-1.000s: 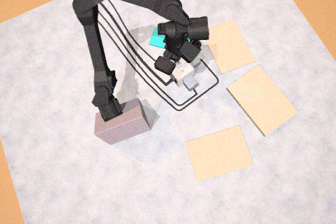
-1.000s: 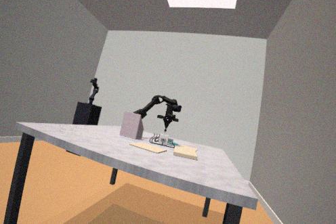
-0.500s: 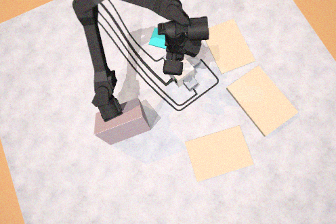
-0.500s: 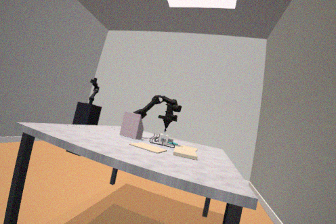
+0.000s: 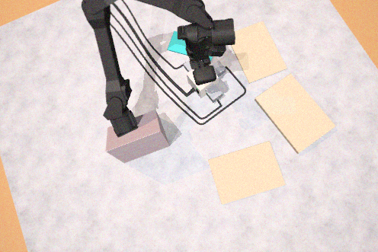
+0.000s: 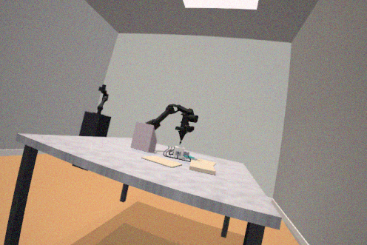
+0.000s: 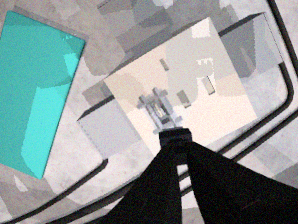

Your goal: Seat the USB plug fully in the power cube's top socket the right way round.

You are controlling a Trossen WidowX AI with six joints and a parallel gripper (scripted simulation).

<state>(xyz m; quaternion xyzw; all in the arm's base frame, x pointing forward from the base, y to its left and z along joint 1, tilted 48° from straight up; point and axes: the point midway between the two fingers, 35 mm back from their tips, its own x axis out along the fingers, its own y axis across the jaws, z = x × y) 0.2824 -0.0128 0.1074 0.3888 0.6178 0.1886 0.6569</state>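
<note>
The USB plug is 2 cm below my gripper tip. Round my gripper tip: USB socket: 1 cm to the left, 7 cm below; cyan flat piece: 4 cm ahead, 14 cm to the left, 13 cm below.
</note>
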